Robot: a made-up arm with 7 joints. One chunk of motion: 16 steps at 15 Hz.
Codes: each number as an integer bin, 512 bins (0 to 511) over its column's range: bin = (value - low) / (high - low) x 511, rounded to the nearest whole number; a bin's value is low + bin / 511 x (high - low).
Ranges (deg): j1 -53..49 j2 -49..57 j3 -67..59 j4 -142..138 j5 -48..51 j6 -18..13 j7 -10..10
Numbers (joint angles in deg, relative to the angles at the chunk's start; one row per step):
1: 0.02 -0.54 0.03 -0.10 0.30 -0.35 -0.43
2: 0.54 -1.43 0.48 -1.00 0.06 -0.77 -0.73
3: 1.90 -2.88 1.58 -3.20 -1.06 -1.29 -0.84
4: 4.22 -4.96 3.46 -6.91 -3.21 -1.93 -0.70
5: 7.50 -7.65 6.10 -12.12 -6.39 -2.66 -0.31
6: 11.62 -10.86 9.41 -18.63 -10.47 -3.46 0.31
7: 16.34 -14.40 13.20 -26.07 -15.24 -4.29 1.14
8: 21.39 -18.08 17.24 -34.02 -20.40 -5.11 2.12
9: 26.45 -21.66 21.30 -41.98 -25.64 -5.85 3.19
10: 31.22 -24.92 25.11 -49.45 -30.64 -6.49 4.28
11: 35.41 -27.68 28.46 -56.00 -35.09 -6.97 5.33
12: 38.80 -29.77 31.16 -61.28 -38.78 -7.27 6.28
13: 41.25 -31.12 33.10 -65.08 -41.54 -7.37 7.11
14: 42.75 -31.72 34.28 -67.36 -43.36 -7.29 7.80
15: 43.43 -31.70 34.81 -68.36 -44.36 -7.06 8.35
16: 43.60 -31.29 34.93 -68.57 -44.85 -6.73 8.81
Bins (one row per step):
1: 266 234 272 259 249 291 245
2: 268 229 274 257 248 284 237
3: 275 222 278 253 242 275 234
4: 287 212 286 247 231 265 238
5: 303 199 296 237 215 253 248
6: 324 184 310 225 194 240 263
7: 347 167 325 212 169 226 285
8: 373 149 342 197 142 212 310
9: 398 132 358 183 115 200 337
10: 422 116 374 169 90 190 365
11: 443 103 387 157 67 182 392
12: 460 93 398 147 48 177 416
13: 472 86 406 140 33 175 437
14: 480 83 411 136 24 177 455
15: 483 83 413 134 19 180 469
16: 484 85 413 134 16 186 481

